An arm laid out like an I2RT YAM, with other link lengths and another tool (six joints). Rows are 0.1 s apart.
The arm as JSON. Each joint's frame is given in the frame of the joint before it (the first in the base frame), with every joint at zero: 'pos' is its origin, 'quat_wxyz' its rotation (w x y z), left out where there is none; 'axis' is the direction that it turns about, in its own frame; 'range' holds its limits. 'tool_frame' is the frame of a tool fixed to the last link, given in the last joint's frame.
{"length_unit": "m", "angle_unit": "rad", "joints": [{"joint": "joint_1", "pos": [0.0, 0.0, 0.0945], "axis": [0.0, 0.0, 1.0], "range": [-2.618, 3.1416]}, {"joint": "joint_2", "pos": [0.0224, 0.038, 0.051], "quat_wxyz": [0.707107, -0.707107, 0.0, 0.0], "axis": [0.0, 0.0, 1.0], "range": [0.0, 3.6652]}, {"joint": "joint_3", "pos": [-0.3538, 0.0, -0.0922], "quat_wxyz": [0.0, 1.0, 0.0, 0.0], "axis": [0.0, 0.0, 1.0], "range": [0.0, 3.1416]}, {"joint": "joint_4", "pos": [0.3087, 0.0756, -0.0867], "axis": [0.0, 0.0, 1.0], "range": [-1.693, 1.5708]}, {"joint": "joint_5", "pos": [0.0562, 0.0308, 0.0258], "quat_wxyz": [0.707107, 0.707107, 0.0, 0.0], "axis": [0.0, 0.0, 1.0], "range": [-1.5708, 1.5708]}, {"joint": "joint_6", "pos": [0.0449, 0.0, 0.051], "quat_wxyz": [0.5, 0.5, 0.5, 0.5], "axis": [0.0, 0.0, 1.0], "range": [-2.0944, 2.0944]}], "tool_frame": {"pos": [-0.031, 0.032, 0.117], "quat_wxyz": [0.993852, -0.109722, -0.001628, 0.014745]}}
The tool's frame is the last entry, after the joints.
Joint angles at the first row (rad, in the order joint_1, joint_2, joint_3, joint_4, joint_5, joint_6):
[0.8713, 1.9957, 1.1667, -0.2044, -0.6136, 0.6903]
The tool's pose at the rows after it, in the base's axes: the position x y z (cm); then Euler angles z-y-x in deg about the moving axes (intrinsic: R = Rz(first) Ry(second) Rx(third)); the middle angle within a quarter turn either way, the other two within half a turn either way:
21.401, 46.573, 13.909, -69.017, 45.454, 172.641
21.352, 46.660, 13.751, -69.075, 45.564, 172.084
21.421, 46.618, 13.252, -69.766, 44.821, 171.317
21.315, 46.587, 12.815, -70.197, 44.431, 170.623
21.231, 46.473, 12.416, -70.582, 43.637, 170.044
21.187, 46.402, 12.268, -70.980, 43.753, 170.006
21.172, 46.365, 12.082, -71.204, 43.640, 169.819
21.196, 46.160, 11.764, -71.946, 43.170, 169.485
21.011, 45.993, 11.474, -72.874, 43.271, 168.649
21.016, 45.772, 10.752, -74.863, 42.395, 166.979
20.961, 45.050, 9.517, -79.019, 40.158, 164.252
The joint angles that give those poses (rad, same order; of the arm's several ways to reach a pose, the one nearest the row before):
[0.8709, 1.9924, 1.1619, -0.1957, -0.6151, 0.6903]
[0.8713, 2.0001, 1.1667, -0.1994, -0.6222, 0.6876]
[0.8712, 2.0102, 1.1703, -0.2083, -0.6152, 0.6861]
[0.8728, 2.0181, 1.1692, -0.2104, -0.6135, 0.6858]
[0.8744, 2.0235, 1.1696, -0.2207, -0.6057, 0.6822]
[0.8744, 2.0218, 1.1599, -0.2074, -0.6043, 0.6903]
[0.8744, 2.0242, 1.1573, -0.2047, -0.6031, 0.6918]
[0.8730, 2.0243, 1.1492, -0.2013, -0.5953, 0.6971]
[0.8728, 2.0248, 1.1365, -0.1903, -0.5988, 0.7077]
[0.8713, 2.0351, 1.1305, -0.1925, -0.5919, 0.7215]
[0.8683, 2.0417, 1.1072, -0.1951, -0.5662, 0.7571]

